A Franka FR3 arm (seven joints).
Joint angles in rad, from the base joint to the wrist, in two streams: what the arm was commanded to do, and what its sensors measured. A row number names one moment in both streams.
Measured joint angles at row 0:
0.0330 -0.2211 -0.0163 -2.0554 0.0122 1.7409 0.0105
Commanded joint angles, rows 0 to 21:
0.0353 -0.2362 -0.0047 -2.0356 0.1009 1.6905 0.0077
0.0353 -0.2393 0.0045 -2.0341 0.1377 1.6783 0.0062
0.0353 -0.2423 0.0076 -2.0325 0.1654 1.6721 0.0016
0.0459 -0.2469 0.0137 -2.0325 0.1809 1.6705 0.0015
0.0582 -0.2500 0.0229 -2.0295 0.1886 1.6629 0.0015
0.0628 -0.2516 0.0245 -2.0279 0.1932 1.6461 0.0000
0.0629 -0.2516 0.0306 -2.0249 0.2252 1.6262 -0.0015
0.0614 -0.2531 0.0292 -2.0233 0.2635 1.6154 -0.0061
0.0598 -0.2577 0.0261 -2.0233 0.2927 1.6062 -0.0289
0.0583 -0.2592 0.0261 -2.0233 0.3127 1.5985 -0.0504
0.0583 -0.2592 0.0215 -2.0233 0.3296 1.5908 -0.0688
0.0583 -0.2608 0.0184 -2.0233 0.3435 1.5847 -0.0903
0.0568 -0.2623 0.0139 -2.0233 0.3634 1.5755 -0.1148
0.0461 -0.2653 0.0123 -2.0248 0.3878 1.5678 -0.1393
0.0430 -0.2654 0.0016 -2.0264 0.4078 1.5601 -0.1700
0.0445 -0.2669 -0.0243 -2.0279 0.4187 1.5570 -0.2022
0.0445 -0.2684 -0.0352 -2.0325 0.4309 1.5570 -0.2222
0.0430 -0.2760 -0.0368 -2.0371 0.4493 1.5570 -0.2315
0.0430 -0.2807 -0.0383 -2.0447 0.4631 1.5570 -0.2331
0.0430 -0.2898 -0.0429 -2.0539 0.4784 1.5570 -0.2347
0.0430 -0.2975 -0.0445 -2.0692 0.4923 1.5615 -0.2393
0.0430 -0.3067 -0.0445 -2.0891 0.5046 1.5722 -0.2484
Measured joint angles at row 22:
0.0564 -0.2621 -0.0491 -2.0370 0.4519 1.5715 -0.2168
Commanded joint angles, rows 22 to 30:
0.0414 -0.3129 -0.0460 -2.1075 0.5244 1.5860 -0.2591
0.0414 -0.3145 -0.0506 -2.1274 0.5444 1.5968 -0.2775
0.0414 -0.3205 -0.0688 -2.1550 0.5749 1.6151 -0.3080
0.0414 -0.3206 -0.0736 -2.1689 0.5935 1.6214 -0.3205
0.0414 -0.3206 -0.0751 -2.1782 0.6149 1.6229 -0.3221
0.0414 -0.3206 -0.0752 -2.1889 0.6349 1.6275 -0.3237
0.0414 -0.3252 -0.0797 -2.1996 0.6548 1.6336 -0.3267
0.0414 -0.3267 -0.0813 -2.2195 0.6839 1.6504 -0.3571
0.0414 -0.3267 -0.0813 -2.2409 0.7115 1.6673 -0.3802
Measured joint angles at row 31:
0.0559 -0.2877 -0.0865 -2.1676 0.6400 1.6190 -0.3223
